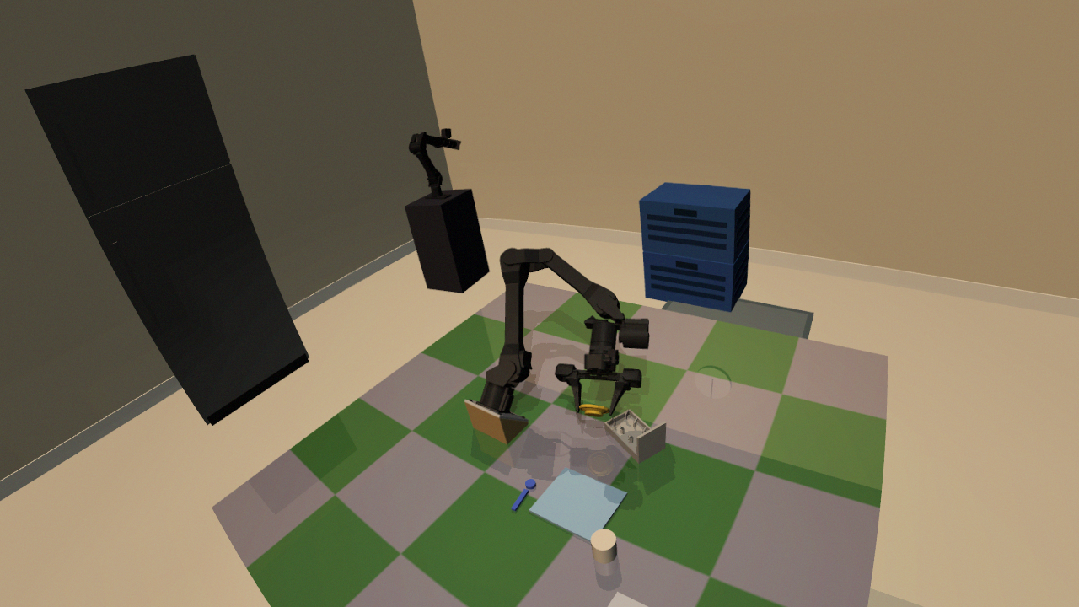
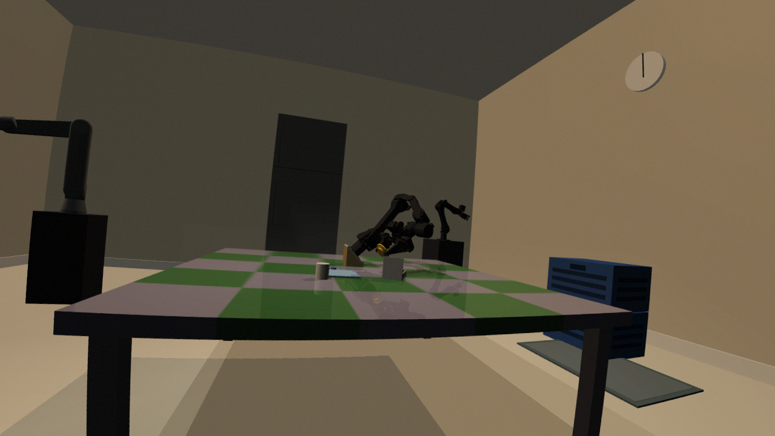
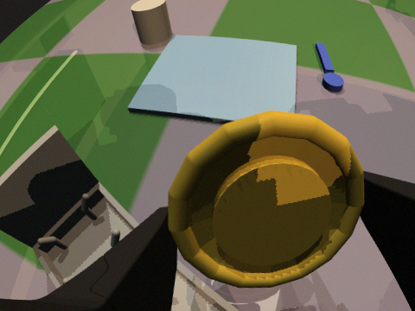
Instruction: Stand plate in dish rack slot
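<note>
My gripper tip is now 80 mm short of the beige dish rack, 30 mm to the right of it and 60 mm above it. From my gripper tip the other things lie so: blue spoon (80 mm behind, 190 mm to the right, 80 mm below); light blue mat (40 mm ahead, 170 mm to the right, 80 mm below); yellow plate (10 mm to the left, 10 mm above).
</note>
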